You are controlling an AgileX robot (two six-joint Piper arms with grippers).
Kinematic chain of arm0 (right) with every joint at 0, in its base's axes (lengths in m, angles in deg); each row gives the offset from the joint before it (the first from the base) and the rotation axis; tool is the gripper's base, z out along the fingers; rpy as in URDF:
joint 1: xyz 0 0 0.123 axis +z
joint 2: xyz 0 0 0 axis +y
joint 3: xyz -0.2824 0 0.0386 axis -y
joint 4: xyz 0.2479 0 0.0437 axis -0.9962 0 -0.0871
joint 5: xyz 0 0 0 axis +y
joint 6: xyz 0.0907 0 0.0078 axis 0.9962 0 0.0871
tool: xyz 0 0 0 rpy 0 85 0
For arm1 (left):
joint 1: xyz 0 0 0.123 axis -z
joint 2: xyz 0 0 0 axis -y
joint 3: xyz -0.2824 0 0.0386 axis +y
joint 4: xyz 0.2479 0 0.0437 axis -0.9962 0 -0.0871
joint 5: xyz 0 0 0 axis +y
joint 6: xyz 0.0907 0 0.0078 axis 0.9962 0 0.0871
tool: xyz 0 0 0 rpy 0 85 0
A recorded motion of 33 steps. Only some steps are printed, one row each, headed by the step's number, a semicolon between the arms.
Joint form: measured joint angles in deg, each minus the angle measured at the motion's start. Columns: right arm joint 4, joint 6, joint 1, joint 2, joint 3, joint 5; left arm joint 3, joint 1, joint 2, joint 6, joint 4, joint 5.
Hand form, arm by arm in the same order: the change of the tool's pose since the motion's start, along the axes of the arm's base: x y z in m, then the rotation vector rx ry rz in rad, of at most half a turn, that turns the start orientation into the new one. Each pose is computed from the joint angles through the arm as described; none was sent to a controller.
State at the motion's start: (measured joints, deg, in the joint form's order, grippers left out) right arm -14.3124 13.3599 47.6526 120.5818 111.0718 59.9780; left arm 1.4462 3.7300 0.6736 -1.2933 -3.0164 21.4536
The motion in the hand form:
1: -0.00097 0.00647 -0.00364 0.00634 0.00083 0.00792; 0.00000 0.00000 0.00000 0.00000 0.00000 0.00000
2: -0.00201 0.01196 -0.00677 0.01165 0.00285 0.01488; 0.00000 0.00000 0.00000 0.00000 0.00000 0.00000
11: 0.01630 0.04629 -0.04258 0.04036 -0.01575 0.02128; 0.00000 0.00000 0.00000 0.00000 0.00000 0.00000
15: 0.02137 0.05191 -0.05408 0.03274 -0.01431 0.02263; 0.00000 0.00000 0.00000 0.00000 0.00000 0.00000
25: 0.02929 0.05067 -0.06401 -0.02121 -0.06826 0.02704; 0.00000 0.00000 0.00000 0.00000 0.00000 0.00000
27: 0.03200 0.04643 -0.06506 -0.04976 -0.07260 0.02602; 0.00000 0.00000 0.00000 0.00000 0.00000 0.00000
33: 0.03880 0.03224 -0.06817 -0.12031 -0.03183 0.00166; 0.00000 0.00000 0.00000 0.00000 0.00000 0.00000
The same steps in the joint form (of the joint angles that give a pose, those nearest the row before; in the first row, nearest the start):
1: -0.29 0.00 0.58 1.03 0.87 -0.41; 0.00 0.00 0.00 0.00 0.00 0.00
2: -0.58 0.00 1.07 1.90 1.62 -0.69; 0.00 0.00 0.00 0.00 0.00 0.00
11: -0.92 0.00 2.07 12.05 11.43 -3.05; 0.00 0.00 0.00 0.00 0.00 0.00
15: -0.69 0.00 2.07 14.68 13.87 -2.85; 0.00 0.00 0.00 0.00 0.00 0.00
25: 3.74 0.11 1.96 16.27 15.00 -3.03; 0.00 0.00 0.00 0.00 0.00 0.00
27: 5.07 0.20 1.61 16.27 15.00 -1.97; 0.00 0.00 0.00 0.00 0.00 0.00
33: 6.56 1.27 0.18 16.27 15.00 2.44; 0.00 0.00 0.00 0.00 0.00 0.00

